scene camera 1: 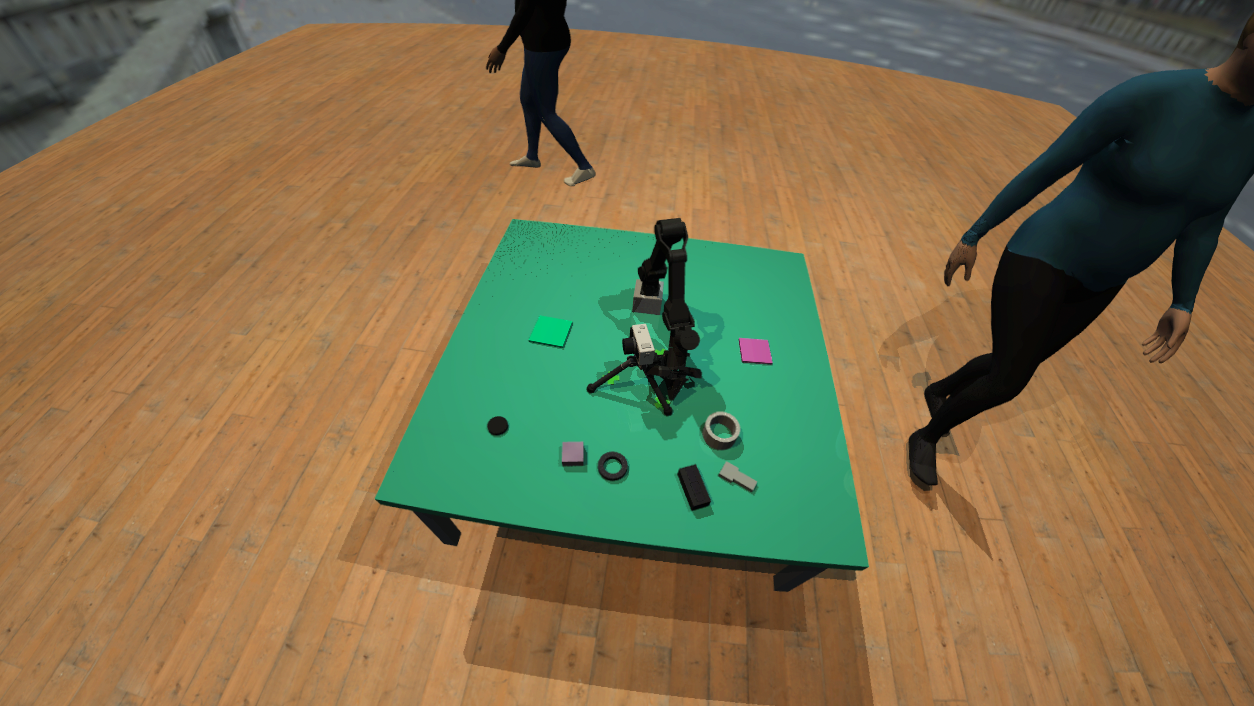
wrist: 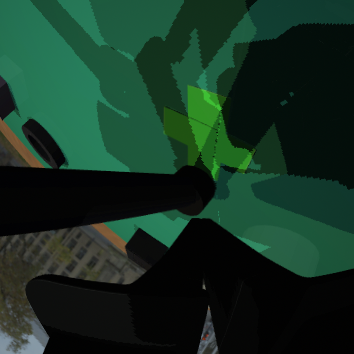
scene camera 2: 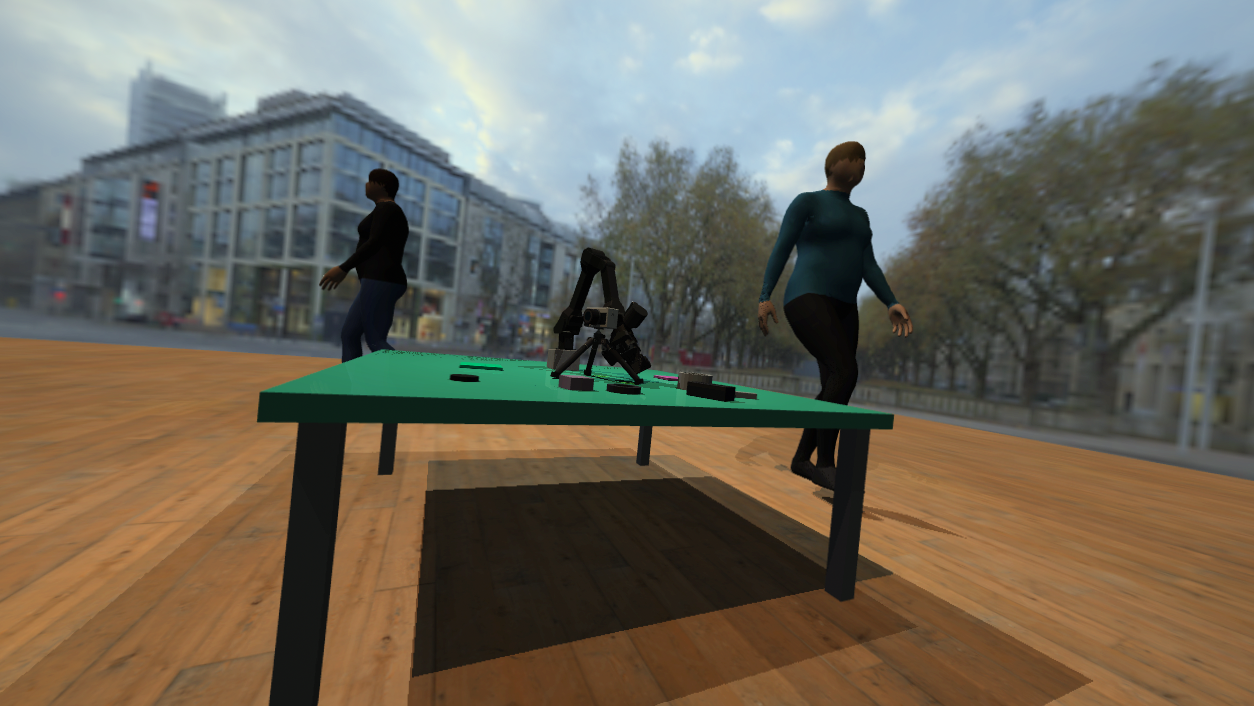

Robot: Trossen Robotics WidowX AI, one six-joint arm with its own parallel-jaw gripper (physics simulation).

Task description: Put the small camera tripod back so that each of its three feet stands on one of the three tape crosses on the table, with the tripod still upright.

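Places are measured from the arm's base along level axes (x ahead, y left, z up), in millimetres.
Where they show: gripper, fingertip midpoint: (scene camera 1: 671, 400) (wrist: 199, 226) (scene camera 2: 637, 373); arm's base at its link origin: (scene camera 1: 650, 289) (scene camera 2: 565, 349).
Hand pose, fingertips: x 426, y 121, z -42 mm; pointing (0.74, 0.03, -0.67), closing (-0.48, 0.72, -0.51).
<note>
Things, the pixels of their top centre, and the offset from my fingertips. "spot": a spot on its surface instead. Level surfaces: height alone.
- small black tripod at a spot on its surface: (scene camera 1: 638, 366) spot: 44 mm back, 111 mm right, 80 mm up
- green table at its surface level: 33 mm down
- white camera head at a spot on its surface: (scene camera 1: 641, 339) spot: 58 mm back, 113 mm right, 184 mm up
- bright green tape cross at its top centre: (wrist: 204, 139) 5 mm back, 24 mm right, 32 mm down
- green tape at its top centre: (scene camera 1: 611, 377) 71 mm back, 195 mm right, 32 mm down
- green patch at a spot on its surface: (scene camera 1: 550, 331) spot: 216 mm back, 431 mm right, 23 mm down
- magenta patch at a spot on its surface: (scene camera 1: 755, 350) spot: 274 mm back, 269 mm left, 23 mm down
- black disc at its top centre: (scene camera 2: 464, 375) (scene camera 1: 497, 424) 168 mm ahead, 486 mm right, 23 mm down
- purple cube at its top centre: (scene camera 2: 576, 376) (scene camera 1: 572, 451) 217 mm ahead, 250 mm right, 5 mm down
- black ring at its top centre: (wrist: 38, 147) (scene camera 2: 624, 385) (scene camera 1: 612, 464) 230 mm ahead, 136 mm right, 18 mm down
- black block at its top centre: (wrist: 138, 261) (scene camera 2: 711, 384) (scene camera 1: 694, 484) 256 mm ahead, 88 mm left, 2 mm up
- grey piece at its top centre: (scene camera 2: 737, 391) (scene camera 1: 739, 476) 204 mm ahead, 211 mm left, 18 mm down
- tape roll at its top centre: (scene camera 1: 722, 426) (scene camera 2: 695, 373) 73 mm ahead, 155 mm left, 15 mm up
The small black tripod (scene camera 1: 638, 366) (scene camera 2: 598, 343) stands upright near the middle of the green table (scene camera 1: 484, 392), with a white camera head (scene camera 1: 641, 339) on top. In the wrist view one of its legs (wrist: 105, 197) runs in from the left, and its round foot (wrist: 197, 191) sits at the near edge of a bright green tape cross (wrist: 207, 130). Bits of green tape (scene camera 1: 615, 378) also show under the legs in scene camera 1. My gripper (scene camera 1: 668, 384) (wrist: 199, 226) is shut and empty, low beside that leg, right next to the foot.
On the table lie a green patch (scene camera 1: 550, 331), a magenta patch (scene camera 1: 755, 350), a black disc (scene camera 1: 497, 425), a purple cube (scene camera 1: 573, 453), a black ring (scene camera 1: 613, 465), a black block (scene camera 1: 694, 486), a grey piece (scene camera 1: 738, 476) and a tape roll (scene camera 1: 721, 429). People walk around it.
</note>
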